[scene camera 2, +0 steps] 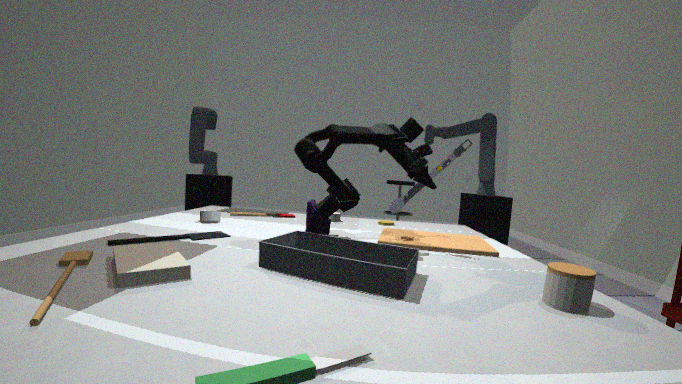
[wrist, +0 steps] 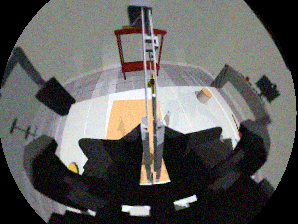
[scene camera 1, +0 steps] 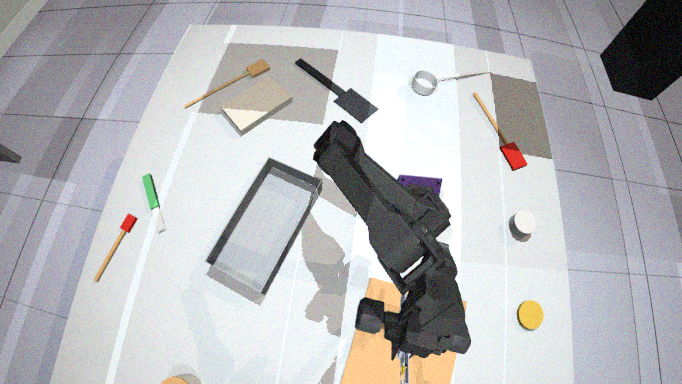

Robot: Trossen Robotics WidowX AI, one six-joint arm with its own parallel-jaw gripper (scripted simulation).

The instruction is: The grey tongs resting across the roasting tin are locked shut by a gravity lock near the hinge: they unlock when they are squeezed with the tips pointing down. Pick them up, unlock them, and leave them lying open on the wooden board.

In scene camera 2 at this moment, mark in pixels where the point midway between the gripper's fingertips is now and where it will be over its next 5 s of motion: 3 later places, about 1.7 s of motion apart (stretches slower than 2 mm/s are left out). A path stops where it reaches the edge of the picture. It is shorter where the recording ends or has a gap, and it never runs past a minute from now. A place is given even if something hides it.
My gripper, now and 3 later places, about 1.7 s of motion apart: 435,188; 436,196; 430,199; 434,207
